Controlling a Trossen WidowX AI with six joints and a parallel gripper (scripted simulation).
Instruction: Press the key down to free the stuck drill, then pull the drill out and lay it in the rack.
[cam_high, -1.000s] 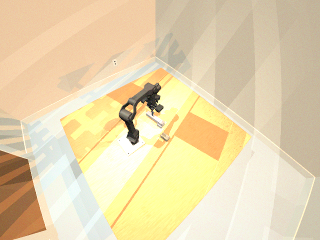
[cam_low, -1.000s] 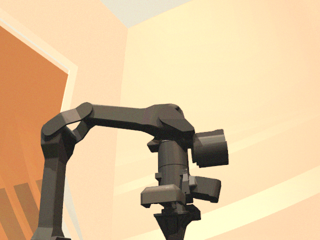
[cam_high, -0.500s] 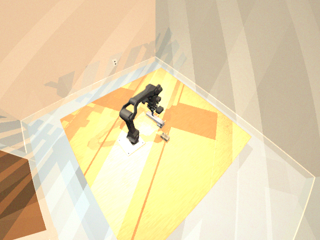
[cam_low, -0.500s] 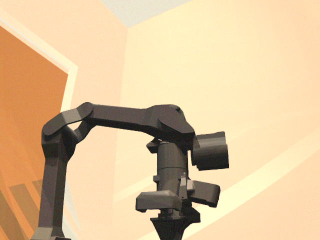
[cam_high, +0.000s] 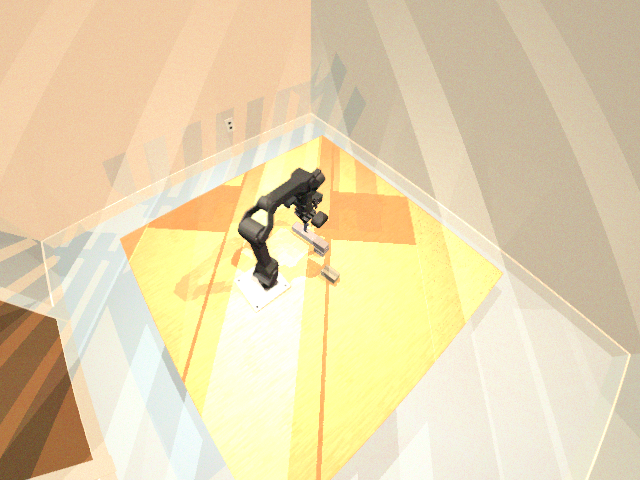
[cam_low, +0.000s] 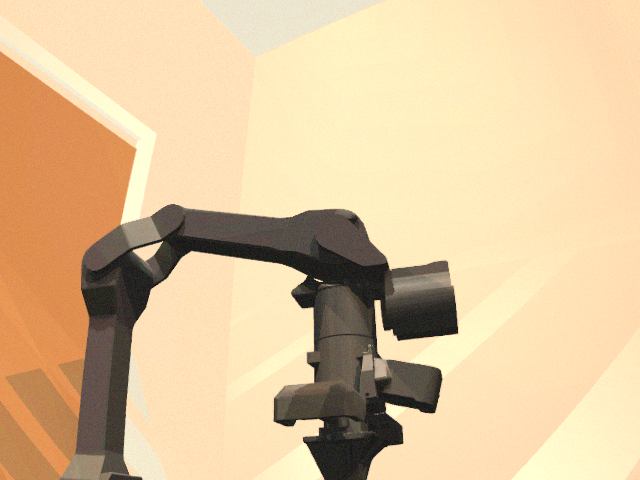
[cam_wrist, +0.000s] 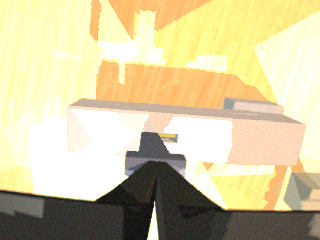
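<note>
Right now my gripper tip is 80 mm above the drill, 50 mm to the left of it and 10 mm short of it. From my gripper tip the other things lie so: key (30 mm below); grey block (210 mm to the right, 110 mm below, 30 mm behind).
</note>
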